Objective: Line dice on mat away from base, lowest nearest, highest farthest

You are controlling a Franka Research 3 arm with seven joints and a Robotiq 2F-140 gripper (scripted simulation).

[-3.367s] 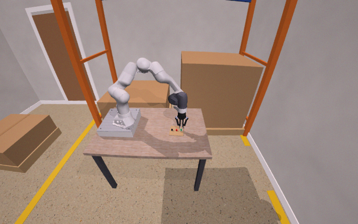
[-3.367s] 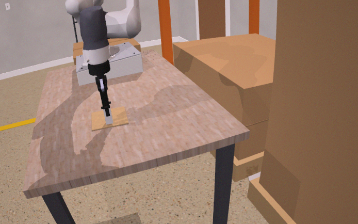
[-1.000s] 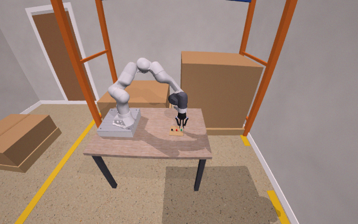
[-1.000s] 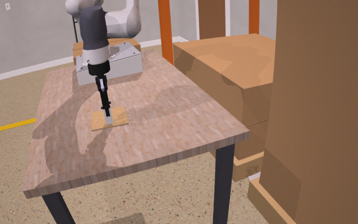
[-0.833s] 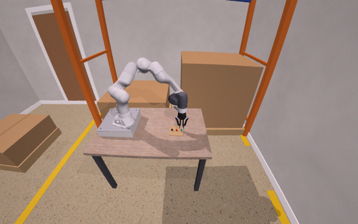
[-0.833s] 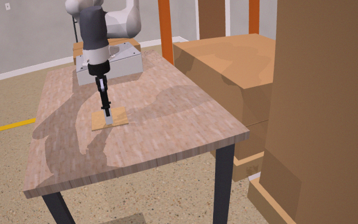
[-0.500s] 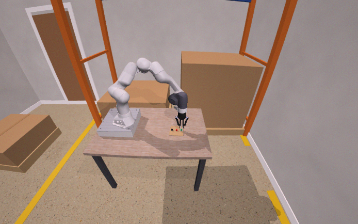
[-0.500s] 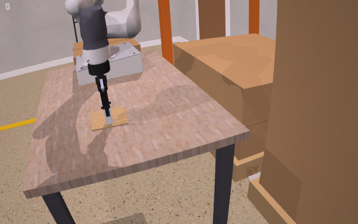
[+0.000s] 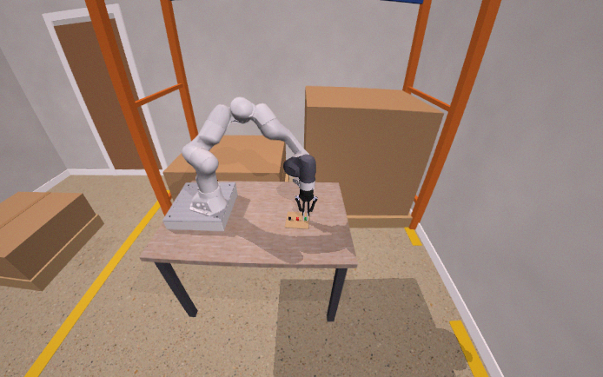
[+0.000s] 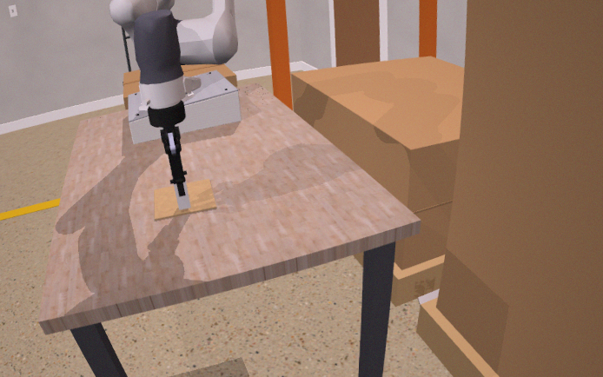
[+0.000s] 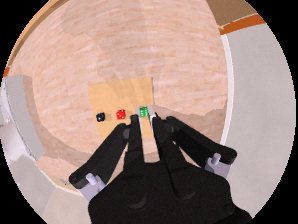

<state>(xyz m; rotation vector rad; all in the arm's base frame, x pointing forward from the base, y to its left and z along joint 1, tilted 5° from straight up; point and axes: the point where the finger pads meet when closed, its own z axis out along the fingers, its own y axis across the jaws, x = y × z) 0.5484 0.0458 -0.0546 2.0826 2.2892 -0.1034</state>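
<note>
Right now the green die is 3 cm below my hand. Round my hand: tan mat (5 cm behind, 4 cm below); red die (5 cm behind, 3 cm below); black die (10 cm behind, 1 cm to the right, 3 cm below).
</note>
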